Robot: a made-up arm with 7 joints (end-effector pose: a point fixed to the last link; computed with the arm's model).
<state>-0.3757 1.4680 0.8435 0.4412 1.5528 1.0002 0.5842</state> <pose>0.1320 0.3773 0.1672 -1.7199 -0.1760 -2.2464</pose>
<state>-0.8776 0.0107 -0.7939 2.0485 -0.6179 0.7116 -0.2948</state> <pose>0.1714 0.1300 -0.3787 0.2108 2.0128 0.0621</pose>
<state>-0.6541 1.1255 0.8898 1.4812 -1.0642 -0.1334 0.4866</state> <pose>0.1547 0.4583 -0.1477 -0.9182 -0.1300 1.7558</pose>
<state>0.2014 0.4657 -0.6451 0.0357 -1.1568 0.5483 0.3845</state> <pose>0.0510 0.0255 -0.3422 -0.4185 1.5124 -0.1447</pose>
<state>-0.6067 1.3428 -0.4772 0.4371 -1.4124 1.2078 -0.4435</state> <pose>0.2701 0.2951 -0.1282 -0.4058 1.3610 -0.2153</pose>
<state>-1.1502 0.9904 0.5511 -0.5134 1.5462 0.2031 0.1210</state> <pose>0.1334 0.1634 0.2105 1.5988 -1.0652 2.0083</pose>
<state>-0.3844 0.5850 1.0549 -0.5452 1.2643 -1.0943 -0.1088</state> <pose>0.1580 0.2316 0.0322 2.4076 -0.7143 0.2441</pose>
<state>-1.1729 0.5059 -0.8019 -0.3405 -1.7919 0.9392 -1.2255</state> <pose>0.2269 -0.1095 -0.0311 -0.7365 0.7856 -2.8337</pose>
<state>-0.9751 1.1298 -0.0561 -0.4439 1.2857 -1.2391 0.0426</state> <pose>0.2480 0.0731 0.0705 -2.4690 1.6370 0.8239</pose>
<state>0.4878 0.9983 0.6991 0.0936 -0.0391 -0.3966 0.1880</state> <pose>0.1244 0.3620 -0.0891 1.1725 -0.0363 0.3755</pose>
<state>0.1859 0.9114 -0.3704 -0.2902 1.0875 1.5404 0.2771</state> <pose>0.1365 0.1891 -0.2150 2.0779 0.7062 0.8935</pose>
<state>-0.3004 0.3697 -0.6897 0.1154 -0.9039 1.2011 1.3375</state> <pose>0.1679 -0.0143 -0.3067 0.9348 1.2596 0.2243</pose>
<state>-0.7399 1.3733 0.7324 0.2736 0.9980 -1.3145 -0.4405</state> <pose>0.1991 0.2901 0.1593 2.5554 -0.4171 -0.2689</pose>
